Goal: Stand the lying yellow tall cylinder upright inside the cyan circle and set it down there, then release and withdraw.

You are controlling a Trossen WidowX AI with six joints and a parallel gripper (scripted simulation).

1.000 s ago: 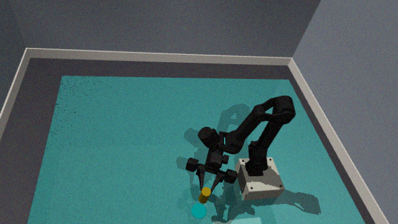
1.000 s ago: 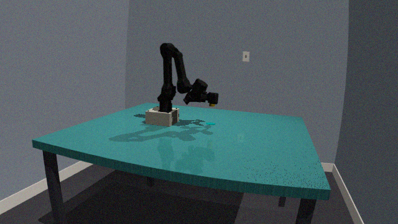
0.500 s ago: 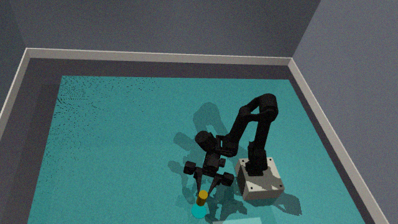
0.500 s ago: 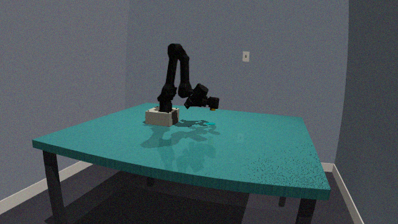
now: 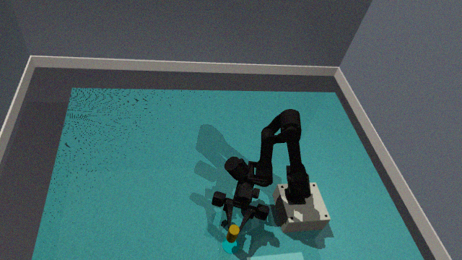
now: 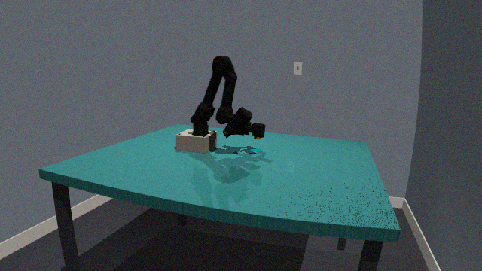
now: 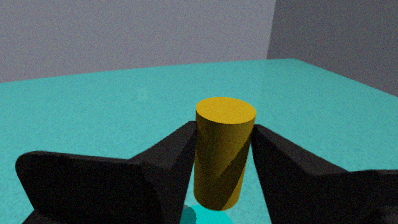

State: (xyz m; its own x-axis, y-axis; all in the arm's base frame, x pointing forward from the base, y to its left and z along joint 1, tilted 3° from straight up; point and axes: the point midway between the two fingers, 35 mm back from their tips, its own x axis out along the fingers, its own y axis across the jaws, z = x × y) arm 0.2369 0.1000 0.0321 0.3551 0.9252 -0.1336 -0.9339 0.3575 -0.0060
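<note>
Now: the cyan circle 11 cm below my gripper tip and 1 cm behind it. The rest, counted from my gripper tip: yellow tall cylinder 2 cm below.
</note>
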